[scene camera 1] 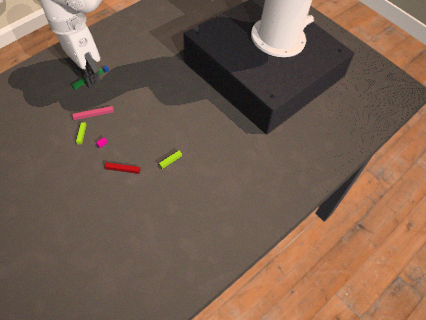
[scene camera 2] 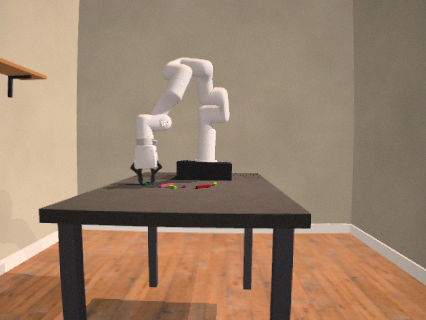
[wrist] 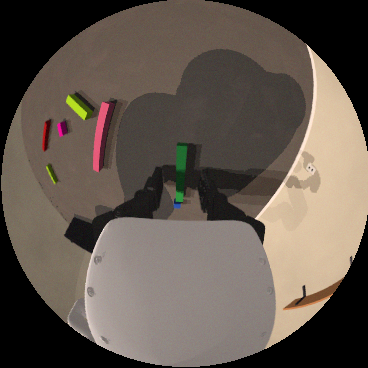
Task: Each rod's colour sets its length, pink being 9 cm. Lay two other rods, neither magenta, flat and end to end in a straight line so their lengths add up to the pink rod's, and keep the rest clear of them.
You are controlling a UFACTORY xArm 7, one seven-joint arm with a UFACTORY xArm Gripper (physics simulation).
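Observation:
A green rod lies flat on the table. A small blue rod is at its end, roughly in line; whether they touch I cannot tell. My gripper is open and low, one finger on each side of the green rod, holding nothing. The pink rod lies apart from them, nearer the other rods. The magenta block is beyond the pink rod.
A lime rod lies near the pink rod. Another lime rod and a red rod lie farther off. The black base block stands on the table.

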